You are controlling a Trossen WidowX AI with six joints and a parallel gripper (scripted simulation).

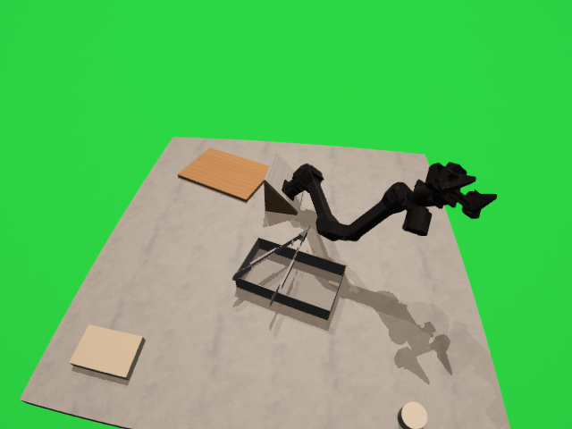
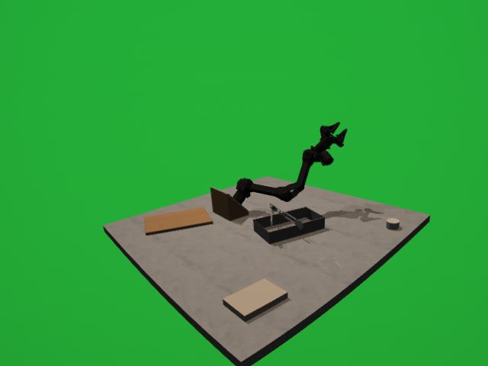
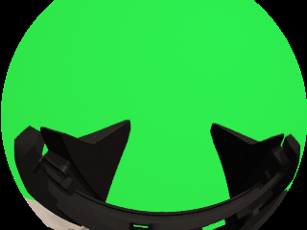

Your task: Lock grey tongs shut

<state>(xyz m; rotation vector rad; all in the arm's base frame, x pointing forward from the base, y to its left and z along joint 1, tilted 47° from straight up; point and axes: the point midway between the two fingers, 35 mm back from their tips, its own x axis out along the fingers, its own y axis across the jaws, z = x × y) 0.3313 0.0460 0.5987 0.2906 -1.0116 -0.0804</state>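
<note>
Now: gripper tip 420 mm to the left of the grey roasting tin and 430 mm above it. Also, from my gripper tip: orange disc: 490 mm behind, 70 mm to the left, 450 mm below; then pale round puck: 370 mm ahead, 60 mm to the right, 440 mm below; then wooden board: 510 mm behind, 790 mm to the right, 450 mm below.
</note>
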